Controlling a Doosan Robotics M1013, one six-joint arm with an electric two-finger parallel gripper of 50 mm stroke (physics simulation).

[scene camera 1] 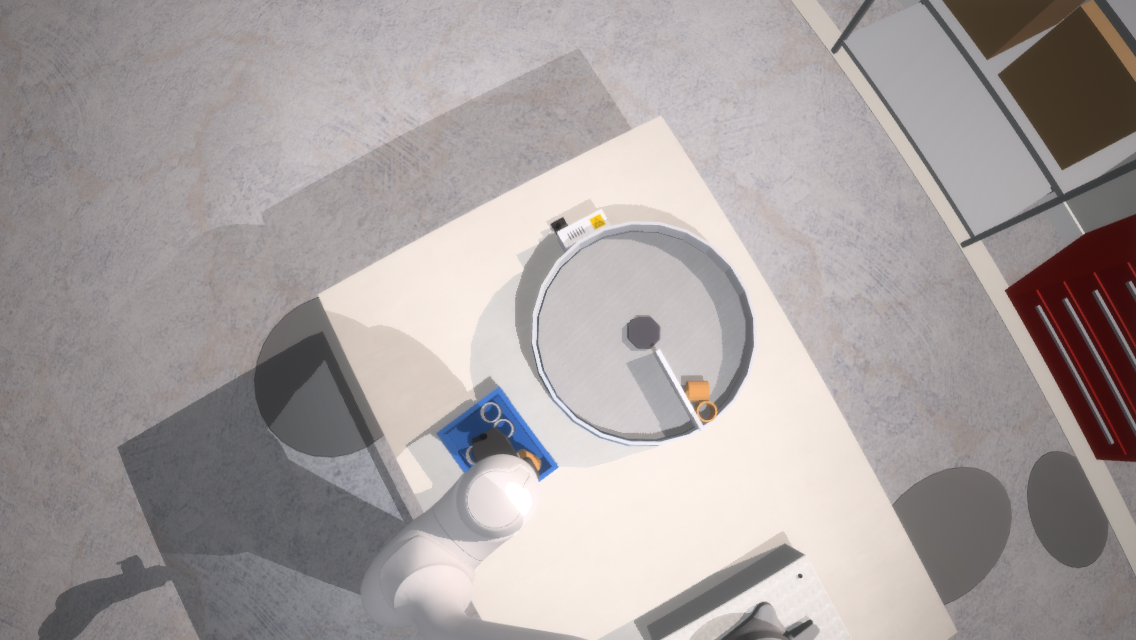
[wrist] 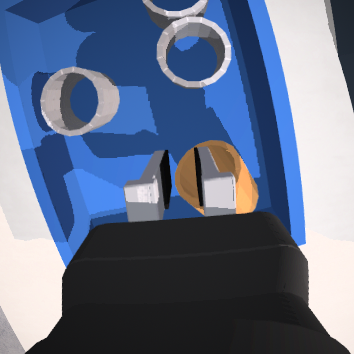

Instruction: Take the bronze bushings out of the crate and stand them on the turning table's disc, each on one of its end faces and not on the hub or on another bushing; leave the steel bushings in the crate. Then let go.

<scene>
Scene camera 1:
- turning table disc: 616,302
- blue crate: 457,436
</scene>
